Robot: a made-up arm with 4 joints. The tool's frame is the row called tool.
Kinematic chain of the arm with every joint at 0, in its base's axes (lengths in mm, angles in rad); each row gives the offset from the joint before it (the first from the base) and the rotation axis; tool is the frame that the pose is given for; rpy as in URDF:
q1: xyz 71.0 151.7 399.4 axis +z
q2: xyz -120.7 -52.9 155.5 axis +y
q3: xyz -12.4 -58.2 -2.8 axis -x
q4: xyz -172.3 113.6 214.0 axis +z
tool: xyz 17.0 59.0 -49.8 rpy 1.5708 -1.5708 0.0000
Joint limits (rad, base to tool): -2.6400..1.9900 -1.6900..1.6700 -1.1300..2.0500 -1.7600..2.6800
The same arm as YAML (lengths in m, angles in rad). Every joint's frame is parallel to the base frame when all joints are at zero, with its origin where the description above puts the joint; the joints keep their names.
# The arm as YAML. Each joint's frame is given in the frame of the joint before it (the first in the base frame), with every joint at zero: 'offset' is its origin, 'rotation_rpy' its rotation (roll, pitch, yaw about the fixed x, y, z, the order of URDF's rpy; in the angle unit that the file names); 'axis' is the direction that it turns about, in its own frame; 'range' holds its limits. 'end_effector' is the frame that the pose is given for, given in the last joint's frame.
length_unit: m
angle_unit: rad
chain:
  - id: q1
    offset: [0.071, 0.1517, 0.3994]
    rotation_rpy: [0.0, 0.0, 0.0]
    axis: [0.0, 0.0, 1.0]
    range: [-2.64, 1.99]
  - id: q2
    offset: [-0.1207, -0.0529, 0.1555]
    rotation_rpy: [0.0, 0.0, 0.0]
    axis: [0.0, 1.0, 0.0]
    range: [-1.69, 1.67]
  - id: q3
    offset: [-0.0124, -0.0582, -0.0028]
    rotation_rpy: [0.0, 0.0, 0.0]
    axis: [-1.0, 0.0, 0.0]
    range: [-1.13, 2.05]
  - id: q4
    offset: [-0.1723, 0.1136, 0.214]
    rotation_rpy: [0.0, 0.0, 0.0]
    axis: [0.0, 0.0, 1.0]
    range: [-1.76, 2.68]
end_effector:
  offset: [0.017, 0.059, -0.0498]
  rotation_rpy: [1.5708, -1.5708, 0.0]

